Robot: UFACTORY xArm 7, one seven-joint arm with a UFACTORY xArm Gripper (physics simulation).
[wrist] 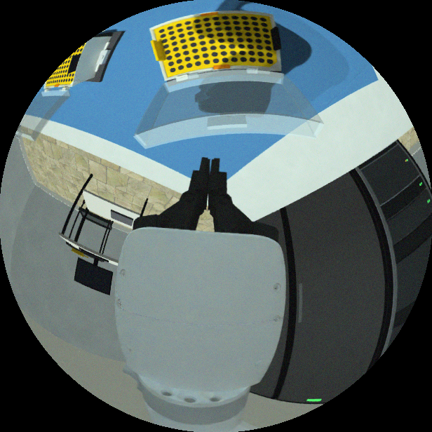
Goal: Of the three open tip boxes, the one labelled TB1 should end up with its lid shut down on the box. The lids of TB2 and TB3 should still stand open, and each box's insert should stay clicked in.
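A tip box [216, 45] with a yellow perforated insert stands at the top centre; its label does not show. Its clear lid [227, 107] stands open, folded out on the side towards my gripper. A second tip box [65, 68] with a yellow insert is partly cut off at the upper left, and its clear lid [46, 111] is also open. Both inserts look seated. The third box does not show in the view. My gripper [210, 168] is shut and empty. Its tips appear just below the outer edge of the first box's lid, apart from it in the picture; the height gap is hard to tell.
The boxes stand on a blue mat [115, 107] with a pale table edge [320, 145] around it. A dark cabinet [340, 270] stands at the right. A cart-like frame with a black panel [93, 276] is at the left, beyond the table.
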